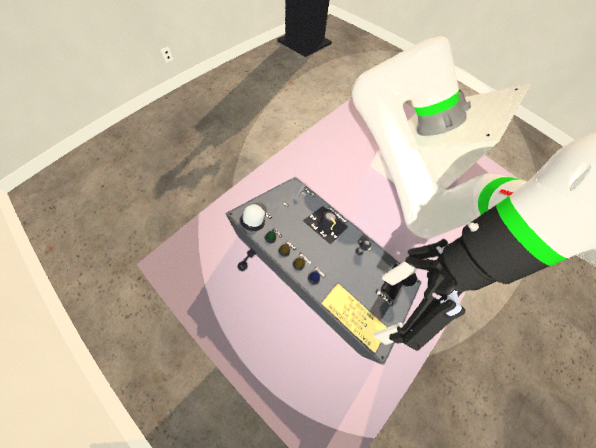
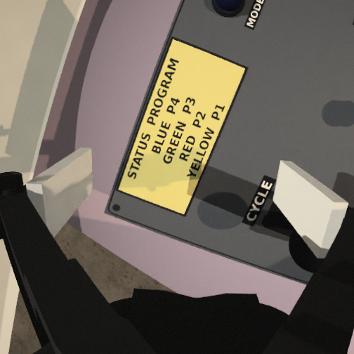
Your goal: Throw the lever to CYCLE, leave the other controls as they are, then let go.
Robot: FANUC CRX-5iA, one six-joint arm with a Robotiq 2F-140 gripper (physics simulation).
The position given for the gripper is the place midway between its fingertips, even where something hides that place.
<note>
In view: the gripper [image 1: 384,307] and a lever [image 2: 300,252].
The gripper is seen too in image 2 [image 2: 184,174].
</note>
